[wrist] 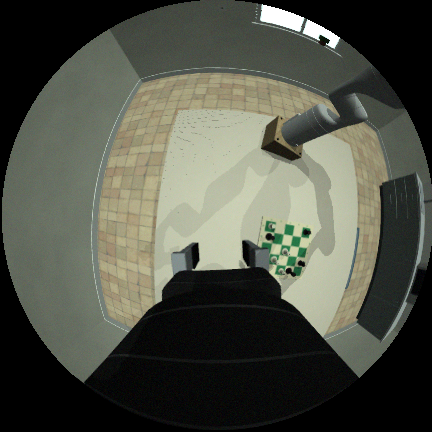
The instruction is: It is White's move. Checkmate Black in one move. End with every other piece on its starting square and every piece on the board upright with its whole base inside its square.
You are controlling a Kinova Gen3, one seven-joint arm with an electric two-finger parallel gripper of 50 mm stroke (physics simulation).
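Seen in the pictures: gripper, between the fingertips: (220,250); arm's base, origin of its link: (290,135).
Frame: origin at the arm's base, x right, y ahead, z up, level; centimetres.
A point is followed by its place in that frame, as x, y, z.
A small green and cream chessboard (293,240) @[-2.9, 38.5, -6.9] lies on the table, right of my gripper. White pieces stand on it: one (271,226) @[7.5, 33.4, -3.7] near the upper left corner, one (285,251) @[0.9, 42.2, -5.0] near the middle, one (273,260) @[5.4, 45.2, -4.5] toward the lower left and one (281,271) @[1.4, 49.8, -5.2] at the lower edge. Black pieces stand on it: one (270,236) @[7.8, 36.7, -3.1] at the left, one (307,232) @[-7.1, 35.2, -3.8] at the upper right, one (301,263) @[-6.5, 47.0, -4.7] at the lower right and one (290,271) @[-1.8, 49.6, -4.1] at the lower edge. Their kinds are too small to tell. My gripper (220,250) @[23.5, 35.6, 28.5] is open and empty, left of the board; its right finger overlaps the board's left edge in view.
The pale table top (215,165) @[27.2, 12.4, -7.5] carries the arm's shadow. A wooden block (281,140) @[4.5, 4.0, 1.0] holds the arm's grey base (305,126) @[0.2, 3.7, 12.2] beyond the board. A dark cabinet (395,255) stands at the right. Tiled floor (130,200) surrounds the table.
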